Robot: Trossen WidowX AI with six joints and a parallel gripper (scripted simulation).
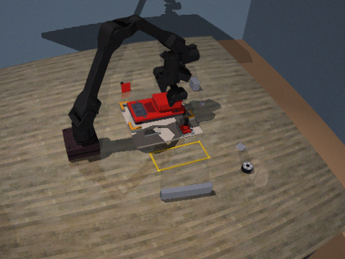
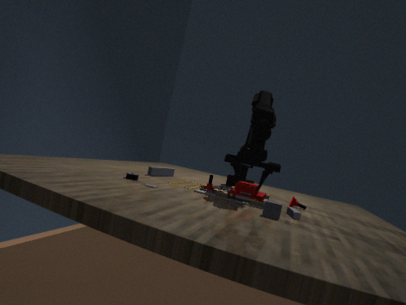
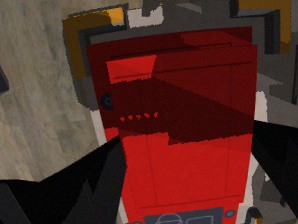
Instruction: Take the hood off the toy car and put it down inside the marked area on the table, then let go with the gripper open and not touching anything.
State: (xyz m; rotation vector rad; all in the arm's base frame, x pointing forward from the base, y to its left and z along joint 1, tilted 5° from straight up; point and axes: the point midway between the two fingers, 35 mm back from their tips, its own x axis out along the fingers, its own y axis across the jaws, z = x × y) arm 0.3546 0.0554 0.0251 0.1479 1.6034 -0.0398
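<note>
Right now the beige plate is 4 cm behind my gripper tip, 3 cm to the right of it and 3 cm below it. Also, from my gripper tip: black wheel (38 cm to the right, 11 cm ahead, 4 cm below); red hood panel (right at my gripper tip); grey tile (28 cm to the right, 15 cm ahead, 4 cm below).
</note>
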